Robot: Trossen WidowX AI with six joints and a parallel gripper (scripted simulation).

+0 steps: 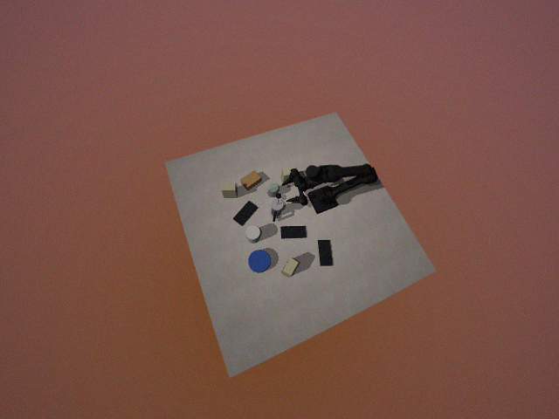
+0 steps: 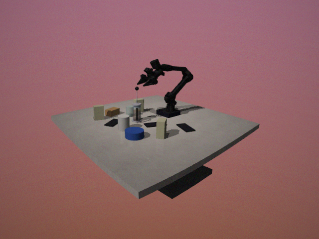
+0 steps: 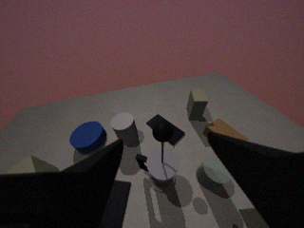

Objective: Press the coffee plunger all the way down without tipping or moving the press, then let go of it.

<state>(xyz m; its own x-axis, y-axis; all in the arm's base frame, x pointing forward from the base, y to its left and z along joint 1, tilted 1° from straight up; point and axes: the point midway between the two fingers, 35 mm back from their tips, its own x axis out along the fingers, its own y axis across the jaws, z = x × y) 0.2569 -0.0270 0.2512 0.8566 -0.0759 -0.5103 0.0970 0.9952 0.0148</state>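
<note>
Now: gripper tip 15 cm above the coffee press, 3 cm short of it and 1 cm to the right of it. The rest, counted from my gripper tip: white cylinder 22 cm below, 20 cm ahead, 10 cm to the left; orange block 25 cm to the right, 25 cm below, 11 cm ahead; pale green cylinder 23 cm below, 14 cm to the right.
</note>
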